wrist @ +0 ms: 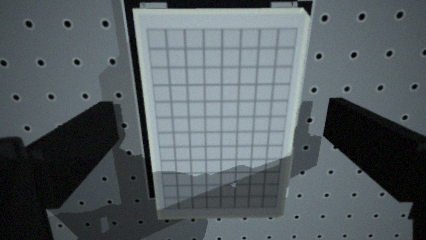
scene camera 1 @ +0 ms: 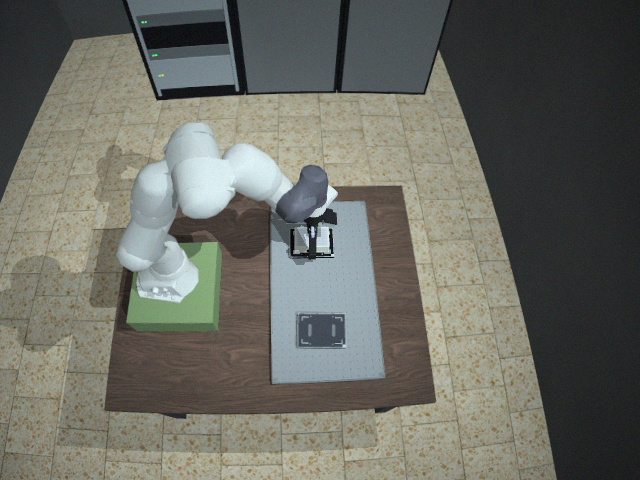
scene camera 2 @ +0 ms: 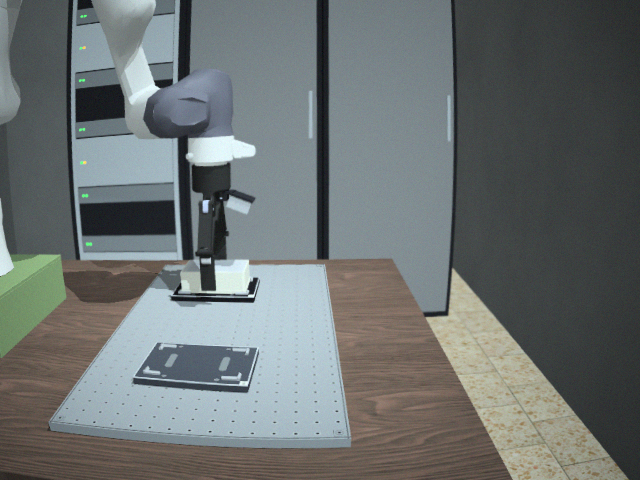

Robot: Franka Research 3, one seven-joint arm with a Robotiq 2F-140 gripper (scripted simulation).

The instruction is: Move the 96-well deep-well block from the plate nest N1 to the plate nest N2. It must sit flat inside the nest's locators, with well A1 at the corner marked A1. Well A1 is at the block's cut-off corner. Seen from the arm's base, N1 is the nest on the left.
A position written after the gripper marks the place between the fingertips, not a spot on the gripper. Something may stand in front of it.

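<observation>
The gripper (scene camera 2: 215,278), (wrist: 221,119). Cream 96-well deep-well block (scene camera 2: 232,276), (wrist: 221,92). Plate nest N2 (scene camera 2: 198,363), (scene camera 1: 321,336). Plate nest N1 (scene camera 2: 252,284).
</observation>
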